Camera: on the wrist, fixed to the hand. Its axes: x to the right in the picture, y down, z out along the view.
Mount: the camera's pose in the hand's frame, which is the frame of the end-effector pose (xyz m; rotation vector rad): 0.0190 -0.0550 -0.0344 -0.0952 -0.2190 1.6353
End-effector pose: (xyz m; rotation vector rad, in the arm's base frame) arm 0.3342 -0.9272 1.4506 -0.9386 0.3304 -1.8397
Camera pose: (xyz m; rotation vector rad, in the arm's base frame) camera 0.2693 -0.9246 1.4693 -0.5379 0.7446 -0.2229
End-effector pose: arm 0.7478 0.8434 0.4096 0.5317 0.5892 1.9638
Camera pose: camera 0.7571 0.8765 0.3514 -1.0568 0.2123 -2.4653
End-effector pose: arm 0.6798 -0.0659 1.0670 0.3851 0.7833 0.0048
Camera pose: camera 0.6621 -0.1027 1.0132 0.8251 0.0745 1.4928
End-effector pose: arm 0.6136 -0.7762 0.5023 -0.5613 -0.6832 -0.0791
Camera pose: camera 0.6345 -0.8386 0.5178 -1.0832 -0.2618 1.4948
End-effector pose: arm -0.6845 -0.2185 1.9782 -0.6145 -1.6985 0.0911
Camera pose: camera -0.6731 -0.2664 2.0245 -1.9588 -0.9729 1.2473
